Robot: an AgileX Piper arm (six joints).
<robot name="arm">
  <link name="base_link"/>
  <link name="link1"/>
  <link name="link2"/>
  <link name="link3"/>
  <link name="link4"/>
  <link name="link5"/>
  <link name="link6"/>
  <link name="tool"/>
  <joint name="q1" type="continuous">
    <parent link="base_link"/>
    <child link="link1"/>
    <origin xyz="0 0 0.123" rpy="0 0 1.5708"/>
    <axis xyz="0 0 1"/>
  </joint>
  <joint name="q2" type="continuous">
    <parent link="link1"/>
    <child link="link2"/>
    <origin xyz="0 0 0" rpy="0 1.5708 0"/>
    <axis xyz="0 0 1"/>
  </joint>
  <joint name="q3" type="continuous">
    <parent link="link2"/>
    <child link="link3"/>
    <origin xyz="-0.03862 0.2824 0" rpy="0 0 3.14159"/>
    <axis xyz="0 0 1"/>
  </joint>
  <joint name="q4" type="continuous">
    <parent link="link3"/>
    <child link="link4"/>
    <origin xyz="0.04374 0.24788 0" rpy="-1.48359 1.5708 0"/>
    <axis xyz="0 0 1"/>
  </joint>
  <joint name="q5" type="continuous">
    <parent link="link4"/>
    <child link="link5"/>
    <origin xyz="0 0 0" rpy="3.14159 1.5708 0"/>
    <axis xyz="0 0 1"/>
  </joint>
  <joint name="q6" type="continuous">
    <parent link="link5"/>
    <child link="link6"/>
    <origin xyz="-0.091 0 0" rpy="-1.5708 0 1.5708"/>
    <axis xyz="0 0 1"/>
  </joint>
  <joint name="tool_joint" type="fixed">
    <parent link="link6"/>
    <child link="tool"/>
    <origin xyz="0 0 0" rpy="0 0 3.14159"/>
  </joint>
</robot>
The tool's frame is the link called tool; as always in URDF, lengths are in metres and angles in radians. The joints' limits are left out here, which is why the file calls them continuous.
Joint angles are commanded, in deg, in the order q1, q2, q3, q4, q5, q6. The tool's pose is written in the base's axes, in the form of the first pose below.
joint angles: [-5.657 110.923 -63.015 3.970 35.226 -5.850]
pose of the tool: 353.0 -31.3 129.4 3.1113 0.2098 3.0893
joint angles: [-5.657 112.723 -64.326 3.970 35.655 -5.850]
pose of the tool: 358.0 -31.8 123.0 3.1102 0.1938 3.0895
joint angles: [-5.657 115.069 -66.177 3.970 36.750 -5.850]
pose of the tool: 364.0 -32.3 114.7 3.1079 0.1662 3.0900
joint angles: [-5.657 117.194 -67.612 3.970 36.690 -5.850]
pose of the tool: 369.9 -32.9 106.3 3.1075 0.1552 3.0899
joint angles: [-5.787 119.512 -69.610 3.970 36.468 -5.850]
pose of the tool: 378.0 -34.5 98.4 3.1076 0.1535 3.0875
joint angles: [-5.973 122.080 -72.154 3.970 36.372 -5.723]
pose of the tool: 387.9 -36.8 90.4 3.1074 0.1546 3.0819
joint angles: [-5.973 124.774 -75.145 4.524 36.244 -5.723]
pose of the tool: 399.5 -37.5 82.7 3.1008 0.1623 3.0739
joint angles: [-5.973 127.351 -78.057 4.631 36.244 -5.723]
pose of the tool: 410.1 -38.5 75.0 3.0997 0.1682 3.0724
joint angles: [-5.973 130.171 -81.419 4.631 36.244 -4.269]
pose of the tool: 422.1 -39.8 66.9 3.0955 0.1765 3.0468
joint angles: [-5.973 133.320 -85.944 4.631 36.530 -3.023]
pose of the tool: 437.6 -41.4 60.0 3.0911 0.1945 3.0249
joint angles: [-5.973 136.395 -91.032 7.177 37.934 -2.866]
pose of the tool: 453.4 -40.4 55.4 3.0545 0.2040 2.9875
